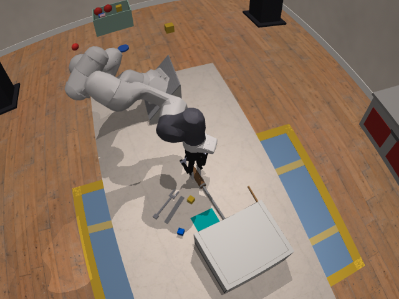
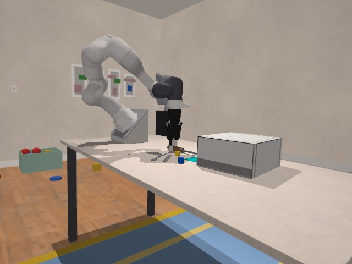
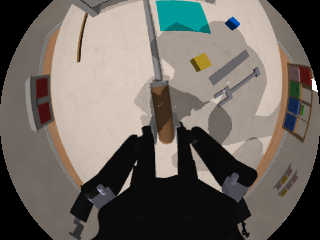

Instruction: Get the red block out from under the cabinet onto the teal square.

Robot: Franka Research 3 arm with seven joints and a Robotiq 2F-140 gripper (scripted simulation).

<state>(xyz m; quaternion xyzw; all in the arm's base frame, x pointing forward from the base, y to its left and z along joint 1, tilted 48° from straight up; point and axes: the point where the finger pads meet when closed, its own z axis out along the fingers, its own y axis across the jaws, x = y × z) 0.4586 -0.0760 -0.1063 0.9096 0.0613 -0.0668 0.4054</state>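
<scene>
Now: hand 110 mm short of the yellow cube, 60 mm to the left of it and 20 mm above it. Also, from my hand: long hooked tool (160 mm ahead, 10 mm to the right, 20 mm below); grey forked tool (90 mm ahead, 180 mm to the right, 30 mm below); flat grey bar (130 mm ahead, 150 mm to the right, 40 mm below).
</scene>
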